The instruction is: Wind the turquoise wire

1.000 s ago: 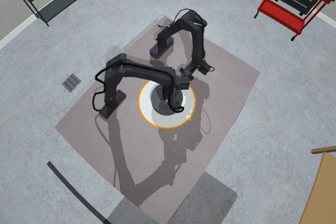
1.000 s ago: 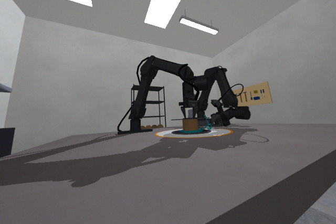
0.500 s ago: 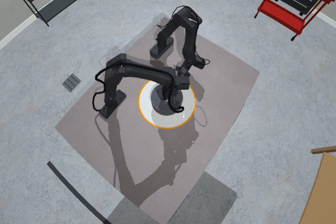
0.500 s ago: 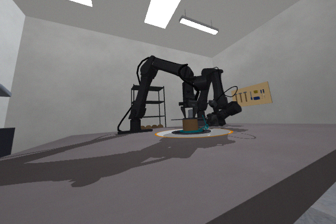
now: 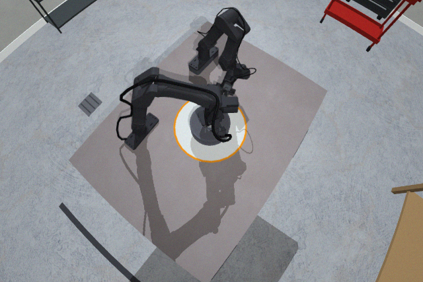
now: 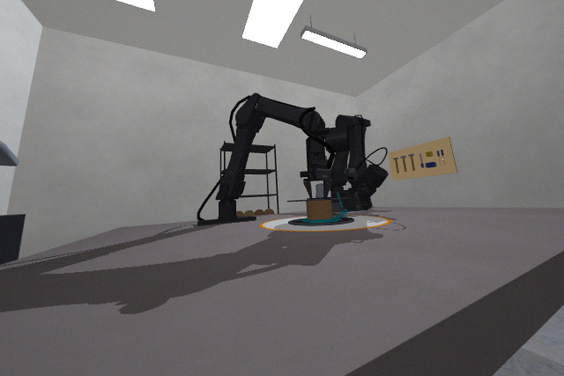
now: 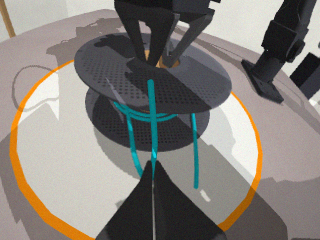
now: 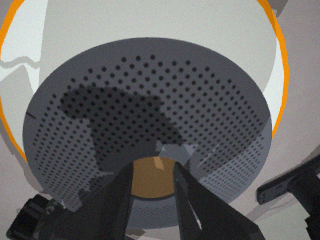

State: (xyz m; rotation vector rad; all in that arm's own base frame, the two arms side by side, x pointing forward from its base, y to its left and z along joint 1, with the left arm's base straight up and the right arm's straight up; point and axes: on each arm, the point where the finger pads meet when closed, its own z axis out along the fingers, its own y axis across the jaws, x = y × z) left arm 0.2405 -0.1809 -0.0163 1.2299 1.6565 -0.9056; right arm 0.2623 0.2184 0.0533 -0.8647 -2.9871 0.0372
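Note:
Right now my left hand is 30 mm short of the orange painted ring, 120 mm to the left of it and 30 mm above it. From my left hand the other things lie so: reel (30 mm ahead, 120 mm to the right, 10 mm above).
My right hand is 2 cm above the reel. From my right hand the other things lie so: orange painted ring: 1 cm to the left, 6 cm below.

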